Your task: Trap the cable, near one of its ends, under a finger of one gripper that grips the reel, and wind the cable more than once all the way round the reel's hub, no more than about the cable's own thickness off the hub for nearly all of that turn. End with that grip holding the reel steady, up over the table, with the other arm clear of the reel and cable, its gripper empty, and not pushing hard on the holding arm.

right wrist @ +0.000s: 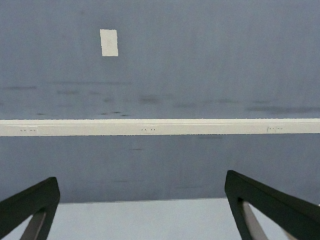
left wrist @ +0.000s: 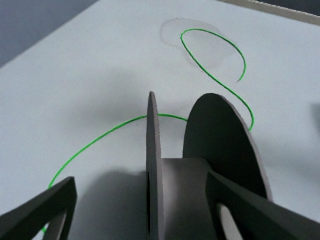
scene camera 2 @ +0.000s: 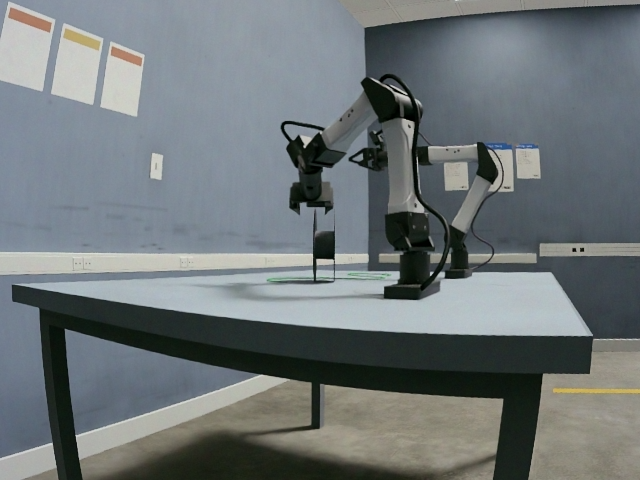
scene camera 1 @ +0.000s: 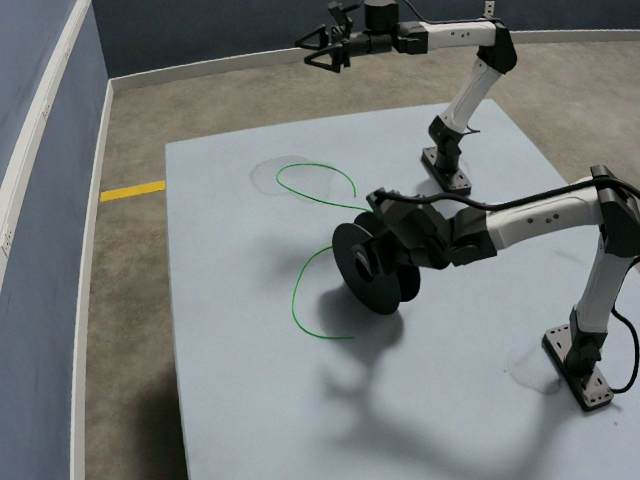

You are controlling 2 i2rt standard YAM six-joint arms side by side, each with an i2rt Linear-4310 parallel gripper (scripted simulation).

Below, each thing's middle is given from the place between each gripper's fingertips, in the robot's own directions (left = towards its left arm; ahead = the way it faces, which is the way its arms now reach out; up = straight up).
Labels:
My left gripper (scene camera 2: 312,213) is now 2 cm past the black reel (scene camera 1: 382,294), 3 cm to the left of it and 9 cm above it.
Right now the black reel is 40 mm behind my right hand (scene camera 1: 299,52), 370 mm to the left of it and 310 mm below it.

